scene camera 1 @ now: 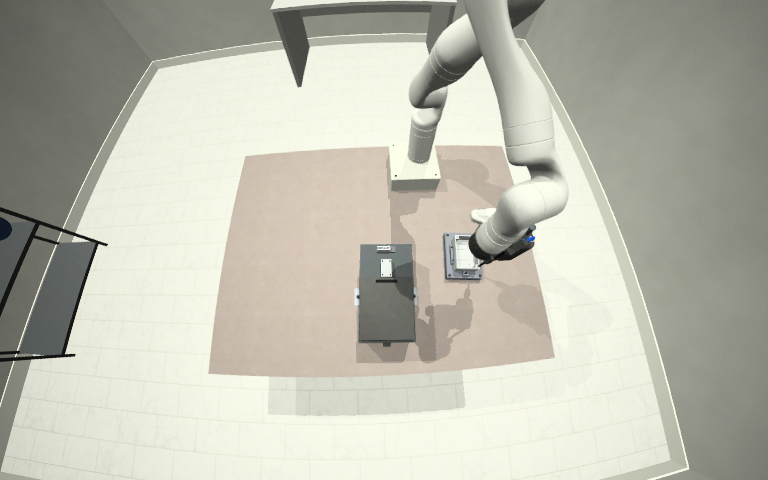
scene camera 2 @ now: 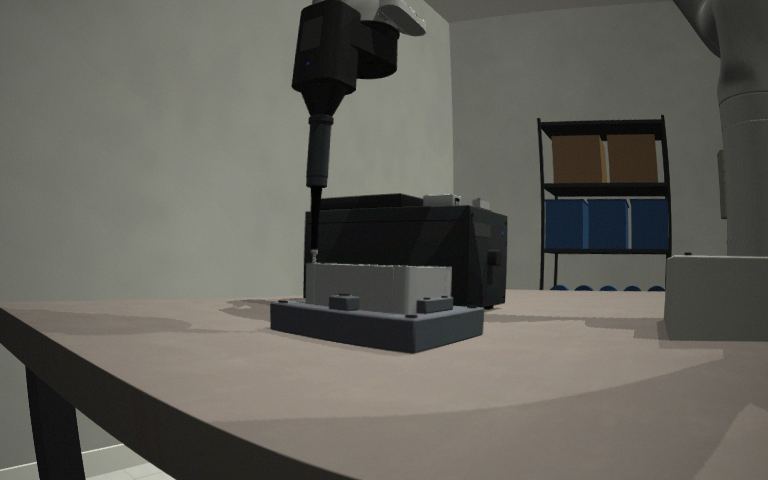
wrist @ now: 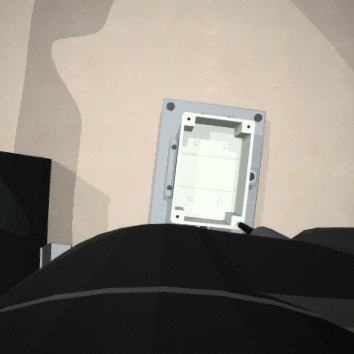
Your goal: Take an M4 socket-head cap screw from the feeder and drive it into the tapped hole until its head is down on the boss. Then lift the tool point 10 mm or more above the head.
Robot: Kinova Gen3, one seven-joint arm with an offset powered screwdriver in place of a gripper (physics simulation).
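Note:
My screwdriver [scene camera 1: 480, 263] [scene camera 2: 314, 247] [wrist: 242, 226] points down and carries a small silver socket-head screw [scene camera 2: 314, 256] at its bit tip. The screw is upright over a corner of the white open housing [scene camera 1: 465, 261] [scene camera 2: 362, 284] [wrist: 210, 172]. Its head stands clearly above the rim and its lower end is at about rim height; I cannot tell whether it is in the hole. The corner's tapped hole is hidden. Three other corner holes show in the wrist view. The housing sits on a grey fixture plate [scene camera 1: 447, 271] [scene camera 2: 351, 333] [wrist: 160, 200]. The dark feeder [scene camera 1: 386, 316] [scene camera 2: 396, 240] stands apart from it.
The pale arm base block [scene camera 1: 415, 183] [scene camera 2: 716, 300] stands at the back of the table [scene camera 1: 294, 254] [scene camera 2: 339, 384]. Low clamp blocks [scene camera 2: 344, 302] [scene camera 2: 434, 305] sit beside the housing. A shelf rack [scene camera 2: 606, 190] with boxes stands beyond the table.

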